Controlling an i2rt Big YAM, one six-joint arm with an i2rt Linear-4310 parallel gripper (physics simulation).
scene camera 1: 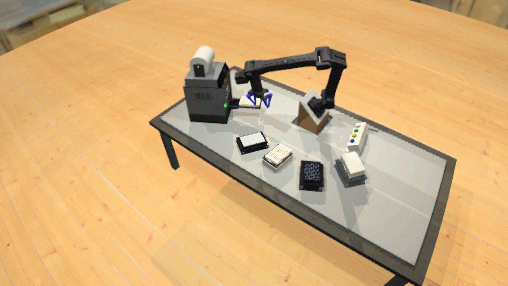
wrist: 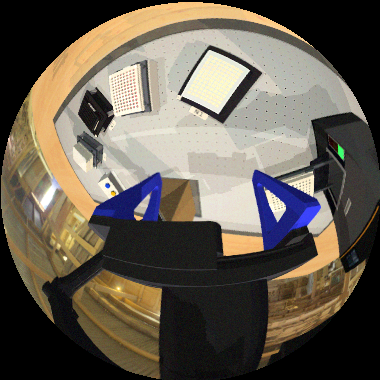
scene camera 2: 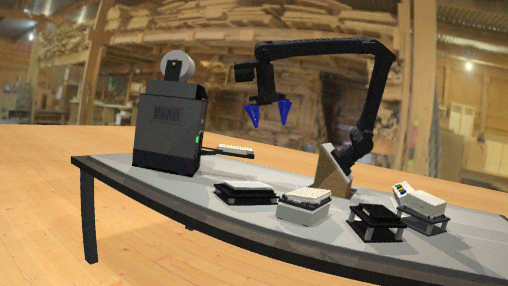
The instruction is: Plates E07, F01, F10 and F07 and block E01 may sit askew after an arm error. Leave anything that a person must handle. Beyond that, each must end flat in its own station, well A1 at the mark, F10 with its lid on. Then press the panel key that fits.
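My gripper [scene camera 1: 261,105] [scene camera 2: 270,126] [wrist: 207,174] is open and empty, high above the table near the machine. A pale plate [scene camera 1: 252,139] [scene camera 2: 248,185] [wrist: 215,80] lies on a low black station. A white plate with reddish wells [scene camera 1: 278,154] [scene camera 2: 309,194] [wrist: 126,90] sits on a pale base. A black plate [scene camera 1: 312,171] [scene camera 2: 377,213] [wrist: 91,112] sits on a raised black stand. A white block [scene camera 1: 353,164] [scene camera 2: 424,203] [wrist: 82,155] sits on a grey stand. Another white plate [scene camera 1: 250,102] [scene camera 2: 235,148] [wrist: 307,183] lies on the machine's tray. Their names and small tilts cannot be made out.
The dark machine [scene camera 1: 207,100] [scene camera 2: 167,120] [wrist: 342,185] carries a white roll [scene camera 1: 203,56] [scene camera 2: 178,65] and shows a green light. The key panel [scene camera 1: 356,136] [scene camera 2: 401,192] [wrist: 111,187] has coloured keys. A brown wedge [scene camera 1: 312,122] [scene camera 2: 327,175] [wrist: 177,200] stands at the arm's base.
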